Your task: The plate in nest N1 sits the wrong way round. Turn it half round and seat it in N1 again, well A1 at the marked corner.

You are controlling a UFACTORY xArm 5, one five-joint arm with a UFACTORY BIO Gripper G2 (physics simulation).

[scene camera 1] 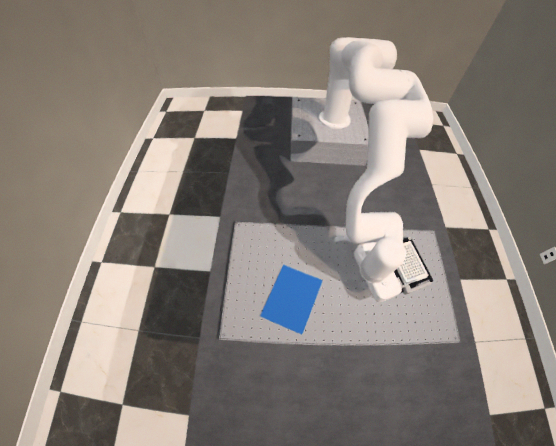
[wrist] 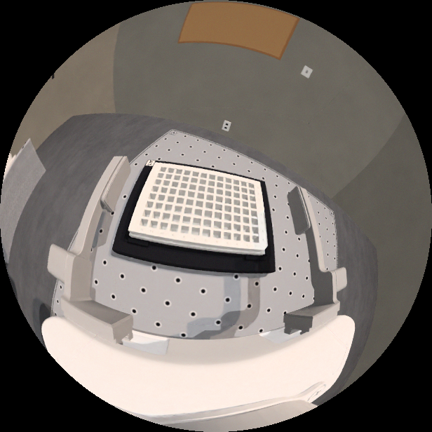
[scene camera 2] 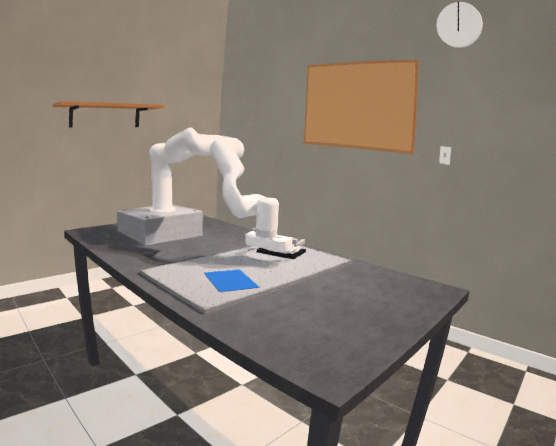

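Observation:
The white plate (scene camera 1: 414,262) (wrist: 200,202) with its grid of square wells lies face up and looks level in the black nest (scene camera 2: 280,254) (wrist: 192,262). A small pale mark (wrist: 150,163) shows at the nest's far left corner in the wrist view. The well labels are too small to read. My gripper (wrist: 207,197) is open and empty. Its two fingers stand wide apart, one towards each short side of the plate, and clear of it in the wrist view. In scene camera 1 the arm hides part of the nest's left side; in scene camera 2 the gripper hides most of the plate.
The nest stands on a grey perforated board (scene camera 1: 350,325) (wrist: 160,295). A flat blue rectangle (scene camera 1: 291,300) (scene camera 2: 231,280) lies on the same board, left of the gripper in scene camera 1. The arm's grey base block (scene camera 1: 327,152) (scene camera 2: 175,227) stands at the back of the table.

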